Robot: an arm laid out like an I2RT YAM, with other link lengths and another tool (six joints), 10 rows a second.
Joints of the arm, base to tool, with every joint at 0 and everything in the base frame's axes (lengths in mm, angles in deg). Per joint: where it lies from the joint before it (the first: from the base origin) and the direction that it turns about. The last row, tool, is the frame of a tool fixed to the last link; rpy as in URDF.
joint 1: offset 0 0 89.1 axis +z
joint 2: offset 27 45.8 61.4 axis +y
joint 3: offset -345.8 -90.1 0 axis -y
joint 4: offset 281.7 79.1 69 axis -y
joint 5: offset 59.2 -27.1 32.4 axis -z
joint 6: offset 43.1 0 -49 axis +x
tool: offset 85 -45 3 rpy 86.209 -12.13 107.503
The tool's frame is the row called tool.
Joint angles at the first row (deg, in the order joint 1, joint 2, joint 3, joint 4, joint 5, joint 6):
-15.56 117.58 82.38 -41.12 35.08 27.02
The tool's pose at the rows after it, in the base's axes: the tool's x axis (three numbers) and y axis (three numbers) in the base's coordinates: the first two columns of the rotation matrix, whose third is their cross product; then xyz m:
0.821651 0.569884 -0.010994 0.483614 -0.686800 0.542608 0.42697 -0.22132 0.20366
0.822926 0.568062 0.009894 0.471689 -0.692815 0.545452 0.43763 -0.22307 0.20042
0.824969 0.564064 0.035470 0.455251 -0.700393 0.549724 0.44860 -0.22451 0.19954
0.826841 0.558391 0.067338 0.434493 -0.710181 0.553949 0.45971 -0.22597 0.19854
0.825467 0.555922 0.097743 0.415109 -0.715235 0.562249 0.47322 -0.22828 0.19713
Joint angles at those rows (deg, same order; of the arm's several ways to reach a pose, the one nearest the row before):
-15.56 119.53 85.20 -41.24 34.35 27.42
-15.56 121.04 87.28 -41.13 33.62 27.81
-15.53 122.40 89.69 -41.34 32.81 28.43
-15.56 123.70 92.09 -41.38 31.78 29.19
-15.56 125.33 94.84 -41.11 30.97 29.66

